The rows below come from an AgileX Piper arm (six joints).
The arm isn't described. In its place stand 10 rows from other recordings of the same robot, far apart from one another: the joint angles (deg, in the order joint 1, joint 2, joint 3, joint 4, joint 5, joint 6), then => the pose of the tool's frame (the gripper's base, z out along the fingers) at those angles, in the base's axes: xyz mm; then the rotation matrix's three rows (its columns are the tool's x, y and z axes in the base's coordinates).
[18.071, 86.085, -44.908, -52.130, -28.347, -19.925] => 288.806 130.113 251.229; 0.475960 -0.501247 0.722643; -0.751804 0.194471 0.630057; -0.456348 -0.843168 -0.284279
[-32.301, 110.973, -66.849, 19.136, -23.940, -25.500] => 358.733 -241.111 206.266; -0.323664 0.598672 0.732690; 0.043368 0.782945 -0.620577; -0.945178 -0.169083 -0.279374
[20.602, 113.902, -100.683, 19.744, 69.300, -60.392] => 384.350 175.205 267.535; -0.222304 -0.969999 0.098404; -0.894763 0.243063 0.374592; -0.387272 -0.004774 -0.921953
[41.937, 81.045, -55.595, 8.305, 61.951, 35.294] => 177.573 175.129 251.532; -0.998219 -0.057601 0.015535; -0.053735 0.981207 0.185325; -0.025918 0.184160 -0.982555
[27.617, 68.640, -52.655, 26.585, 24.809, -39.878] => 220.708 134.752 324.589; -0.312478 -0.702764 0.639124; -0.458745 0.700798 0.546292; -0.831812 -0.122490 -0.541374
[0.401, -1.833, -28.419, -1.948, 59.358, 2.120] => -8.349 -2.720 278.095; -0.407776 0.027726 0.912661; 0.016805 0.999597 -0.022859; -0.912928 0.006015 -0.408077
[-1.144, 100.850, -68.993, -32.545, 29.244, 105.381] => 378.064 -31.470 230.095; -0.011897 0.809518 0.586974; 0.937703 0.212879 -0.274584; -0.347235 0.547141 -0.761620
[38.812, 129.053, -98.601, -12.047, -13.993, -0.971] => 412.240 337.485 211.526; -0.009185 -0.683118 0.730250; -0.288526 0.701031 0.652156; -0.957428 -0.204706 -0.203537
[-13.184, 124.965, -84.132, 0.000, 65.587, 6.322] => 381.290 -89.318 114.116; -0.923436 0.331782 -0.192841; 0.329415 0.943104 0.045174; 0.196857 -0.021810 -0.980190
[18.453, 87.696, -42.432, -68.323, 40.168, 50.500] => 275.108 34.296 199.936; -0.793937 -0.116433 0.596747; -0.440629 0.786477 -0.432781; -0.418938 -0.606545 -0.675717
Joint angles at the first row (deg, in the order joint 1, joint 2, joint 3, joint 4, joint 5, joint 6):
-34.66 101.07 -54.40 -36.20 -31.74 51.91
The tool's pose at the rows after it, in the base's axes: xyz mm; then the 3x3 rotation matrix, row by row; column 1 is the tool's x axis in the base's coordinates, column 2 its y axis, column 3 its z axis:
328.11 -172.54 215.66; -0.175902 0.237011 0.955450; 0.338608 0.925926 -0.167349; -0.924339 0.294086 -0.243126
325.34 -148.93 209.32; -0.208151 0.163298 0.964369; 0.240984 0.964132 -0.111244; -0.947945 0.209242 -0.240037
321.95 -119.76 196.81; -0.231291 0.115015 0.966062; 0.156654 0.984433 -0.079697; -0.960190 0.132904 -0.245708
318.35 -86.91 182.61; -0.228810 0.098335 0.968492; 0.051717 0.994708 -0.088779; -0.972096 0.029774 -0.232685
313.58 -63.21 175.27; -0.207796 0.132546 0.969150; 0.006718 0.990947 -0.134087; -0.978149 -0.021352 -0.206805
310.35 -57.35 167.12; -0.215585 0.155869 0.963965; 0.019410 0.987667 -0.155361; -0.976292 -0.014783 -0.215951
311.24 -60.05 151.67; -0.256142 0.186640 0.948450; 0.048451 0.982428 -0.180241; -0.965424 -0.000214 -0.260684
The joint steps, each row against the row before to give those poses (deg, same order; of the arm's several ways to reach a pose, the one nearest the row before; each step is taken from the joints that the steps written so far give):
1.54 -0.43 1.96 -5.19 -3.53 -4.46
2.82 -1.22 3.72 1.58 -2.31 -7.58
4.63 -0.73 4.76 6.72 -1.84 -10.64
6.77 0.06 5.09 13.32 -3.36 -15.93
6.15 0.00 3.56 13.20 -3.87 -11.04
1.77 0.88 1.49 4.18 -1.71 -1.93
0.00 2.78 0.13 2.10 -0.25 -0.21

